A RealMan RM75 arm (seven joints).
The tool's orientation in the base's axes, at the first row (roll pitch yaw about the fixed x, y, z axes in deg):
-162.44, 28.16, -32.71
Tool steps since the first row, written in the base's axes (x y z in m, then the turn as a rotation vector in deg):
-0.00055, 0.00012, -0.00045, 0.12, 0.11, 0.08
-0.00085, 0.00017, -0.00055, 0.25, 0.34, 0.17
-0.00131, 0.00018, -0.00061, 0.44, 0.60, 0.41
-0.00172, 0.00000, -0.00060, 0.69, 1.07, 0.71
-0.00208, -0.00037, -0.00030, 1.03, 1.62, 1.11
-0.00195, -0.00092, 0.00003, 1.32, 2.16, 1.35
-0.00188, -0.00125, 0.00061, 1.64, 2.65, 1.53
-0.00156, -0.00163, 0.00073, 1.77, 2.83, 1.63
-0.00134, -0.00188, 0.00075, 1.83, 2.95, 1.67
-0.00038, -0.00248, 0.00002, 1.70, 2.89, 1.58
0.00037, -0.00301, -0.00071, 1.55, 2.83, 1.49
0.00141, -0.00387, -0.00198, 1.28, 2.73, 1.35
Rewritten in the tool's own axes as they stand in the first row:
-0.00025, 0.00038, 0.00056, 0.00, -0.18, -0.04
-0.00045, 0.00056, 0.00073, -0.06, -0.45, -0.03
-0.00077, 0.00086, 0.00088, -0.15, -0.82, -0.14
-0.00099, 0.00125, 0.00088, -0.33, -1.40, -0.21
-0.00123, 0.00167, 0.00052, -0.53, -2.12, -0.35
-0.00102, 0.00190, -0.00006, -0.69, -2.76, -0.35
-0.00109, 0.00194, -0.00073, -0.77, -3.37, -0.32
-0.00073, 0.00198, -0.00109, -0.80, -3.61, -0.35
-0.00045, 0.00201, -0.00128, -0.84, -3.75, -0.33
0.00089, 0.00203, -0.00117, -0.86, -3.60, -0.26
0.00204, 0.00214, -0.00098, -0.90, -3.43, -0.18
0.00382, 0.00244, -0.00056, -0.99, -3.15, -0.05

